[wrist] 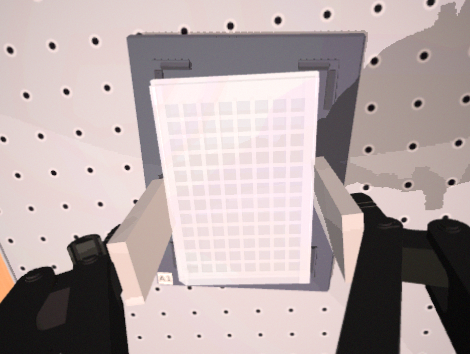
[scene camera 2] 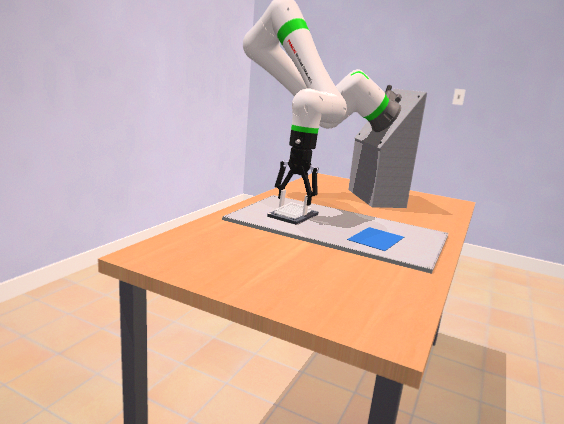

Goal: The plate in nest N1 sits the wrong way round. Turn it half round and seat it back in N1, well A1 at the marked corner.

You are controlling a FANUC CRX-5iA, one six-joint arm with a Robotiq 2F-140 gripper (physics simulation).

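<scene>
The white well plate [scene camera 2: 292,209] [wrist: 240,185] is level, its grid of wells facing up. My gripper [scene camera 2: 294,204] [wrist: 239,191] points down and is shut on the plate's two long sides. The plate is over the dark grey nest [scene camera 2: 297,220] [wrist: 245,47], low and close to it; I cannot tell whether it touches. In the wrist view the nest's upper corner brackets show beyond the plate's far edge, and the plate looks slightly turned against the nest. The A1 label [wrist: 165,278] is at the nest's lower left corner, beside the plate's near left corner. Well markings on the plate are not readable.
The nest is on a light perforated board [scene camera 2: 250,216] [wrist: 65,165] on the wooden table [scene camera 2: 250,270]. A flat blue square [scene camera 2: 376,238] lies on the board to the right in the scene view. The grey robot pedestal [scene camera 2: 395,170] stands behind the board.
</scene>
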